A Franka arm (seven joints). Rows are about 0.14 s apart.
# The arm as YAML. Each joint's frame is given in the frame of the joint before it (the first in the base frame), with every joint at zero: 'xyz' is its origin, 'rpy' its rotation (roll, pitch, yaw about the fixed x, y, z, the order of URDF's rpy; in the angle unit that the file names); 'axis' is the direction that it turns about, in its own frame. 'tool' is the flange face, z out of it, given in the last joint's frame.
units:
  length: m
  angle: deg
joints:
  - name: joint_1
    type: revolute
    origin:
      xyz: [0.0, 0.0, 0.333]
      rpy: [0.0, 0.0, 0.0]
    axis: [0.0, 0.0, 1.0]
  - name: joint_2
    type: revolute
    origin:
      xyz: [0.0, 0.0, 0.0]
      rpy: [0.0, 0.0, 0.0]
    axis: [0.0, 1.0, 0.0]
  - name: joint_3
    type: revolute
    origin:
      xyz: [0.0, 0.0, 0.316]
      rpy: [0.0, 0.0, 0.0]
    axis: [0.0, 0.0, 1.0]
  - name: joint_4
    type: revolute
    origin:
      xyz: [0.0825, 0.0, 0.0]
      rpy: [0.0, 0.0, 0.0]
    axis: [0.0, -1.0, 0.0]
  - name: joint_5
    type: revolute
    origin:
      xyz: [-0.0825, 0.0, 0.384]
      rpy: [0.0, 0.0, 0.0]
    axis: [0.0, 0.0, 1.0]
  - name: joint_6
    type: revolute
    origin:
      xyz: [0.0, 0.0, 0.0]
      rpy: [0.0, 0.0, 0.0]
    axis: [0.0, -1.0, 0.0]
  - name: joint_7
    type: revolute
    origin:
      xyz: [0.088, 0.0, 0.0]
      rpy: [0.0, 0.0, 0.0]
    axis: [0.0, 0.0, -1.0]
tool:
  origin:
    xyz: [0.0, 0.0, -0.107]
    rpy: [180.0, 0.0, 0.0]
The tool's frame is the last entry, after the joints.
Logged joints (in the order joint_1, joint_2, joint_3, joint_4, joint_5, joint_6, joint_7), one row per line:
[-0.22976 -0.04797 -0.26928 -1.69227 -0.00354 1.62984 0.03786]
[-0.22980 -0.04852 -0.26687 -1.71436 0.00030 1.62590 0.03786]
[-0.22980 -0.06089 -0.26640 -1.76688 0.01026 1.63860 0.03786]
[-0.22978 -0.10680 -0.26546 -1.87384 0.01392 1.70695 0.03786]
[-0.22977 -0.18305 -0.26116 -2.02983 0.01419 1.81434 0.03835]
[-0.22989 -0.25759 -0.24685 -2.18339 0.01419 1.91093 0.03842]
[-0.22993 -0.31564 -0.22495 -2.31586 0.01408 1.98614 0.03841]
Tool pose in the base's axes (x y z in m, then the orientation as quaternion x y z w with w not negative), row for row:
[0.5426 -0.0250 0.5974 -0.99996 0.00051 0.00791 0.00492]
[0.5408 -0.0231 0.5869 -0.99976 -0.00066 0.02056 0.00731]
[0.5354 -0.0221 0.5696 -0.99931 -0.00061 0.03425 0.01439]
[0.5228 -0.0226 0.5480 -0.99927 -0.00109 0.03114 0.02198]
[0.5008 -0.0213 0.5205 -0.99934 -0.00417 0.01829 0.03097]
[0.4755 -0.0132 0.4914 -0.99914 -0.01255 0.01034 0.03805]
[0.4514 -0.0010 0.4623 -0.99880 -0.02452 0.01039 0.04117]
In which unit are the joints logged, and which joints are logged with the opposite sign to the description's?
The joints are logged in radians. Opposite sign: joint_1, joint_7.
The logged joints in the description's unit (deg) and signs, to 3 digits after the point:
[13.164 -2.748 -15.429 -96.960 -0.203 93.383 -2.169]
[13.167 -2.780 -15.291 -98.226 0.017 93.157 -2.169]
[13.167 -3.489 -15.264 -101.235 0.588 93.885 -2.169]
[13.165 -6.119 -15.210 -107.363 0.798 97.801 -2.169]
[13.165 -10.488 -14.963 -116.301 0.813 103.954 -2.197]
[13.172 -14.759 -14.143 -125.099 0.813 109.488 -2.201]
[13.174 -18.085 -12.889 -132.689 0.807 113.797 -2.201]

